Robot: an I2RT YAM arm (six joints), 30 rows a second.
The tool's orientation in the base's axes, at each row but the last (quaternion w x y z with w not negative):
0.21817 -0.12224 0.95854 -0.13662
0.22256 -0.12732 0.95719 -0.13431
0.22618 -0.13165 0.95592 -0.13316
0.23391 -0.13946 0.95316 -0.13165
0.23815 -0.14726 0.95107 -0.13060
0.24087 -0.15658 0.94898 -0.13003
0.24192 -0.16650 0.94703 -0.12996
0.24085 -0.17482 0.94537 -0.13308
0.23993 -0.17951 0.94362 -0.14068
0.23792 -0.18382 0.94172 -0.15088
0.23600 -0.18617 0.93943 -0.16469
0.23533 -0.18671 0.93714 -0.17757
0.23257 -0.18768 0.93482 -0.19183
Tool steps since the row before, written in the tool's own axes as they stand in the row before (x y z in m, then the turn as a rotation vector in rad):
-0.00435 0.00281 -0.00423 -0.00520 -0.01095 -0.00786
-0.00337 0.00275 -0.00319 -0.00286 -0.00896 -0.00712
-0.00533 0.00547 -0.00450 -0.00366 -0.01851 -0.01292
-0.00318 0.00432 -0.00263 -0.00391 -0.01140 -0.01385
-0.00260 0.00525 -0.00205 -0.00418 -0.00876 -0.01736
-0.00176 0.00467 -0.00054 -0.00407 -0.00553 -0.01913
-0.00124 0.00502 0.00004 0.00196 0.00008 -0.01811
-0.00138 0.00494 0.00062 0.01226 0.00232 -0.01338
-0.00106 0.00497 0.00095 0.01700 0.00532 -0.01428
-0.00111 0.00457 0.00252 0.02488 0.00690 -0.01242
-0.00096 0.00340 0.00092 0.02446 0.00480 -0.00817
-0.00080 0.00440 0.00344 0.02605 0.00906 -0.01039
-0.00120 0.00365 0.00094 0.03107 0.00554 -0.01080
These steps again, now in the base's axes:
0.00140 0.00478 0.00446 0.00291 -0.00705 0.01227
0.00095 0.00422 0.00322 0.00086 -0.00605 0.01009
0.00145 0.00763 0.00428 0.00066 -0.01355 0.01841
0.00056 0.00553 0.00219 -0.00103 -0.00671 0.01706
0.00004 0.00610 0.00115 -0.00310 -0.00356 0.01932
0.00011 0.00501 -0.00031 -0.00483 -0.00033 0.01974
-0.00022 0.00503 -0.00116 -0.01072 0.00233 0.01454
0.00013 0.00490 -0.00162 -0.01742 -0.00050 0.00556
0.00000 0.00471 -0.00212 -0.02258 0.00042 0.00336
0.00092 0.00402 -0.00338 -0.02853 -0.00184 -0.00188
0.00033 0.00319 -0.00175 -0.02547 -0.00444 -0.00444
0.00123 0.00332 -0.00439 -0.02903 -0.00089 -0.00499
0.00051 0.00340 -0.00196 -0.03244 -0.00600 -0.00491

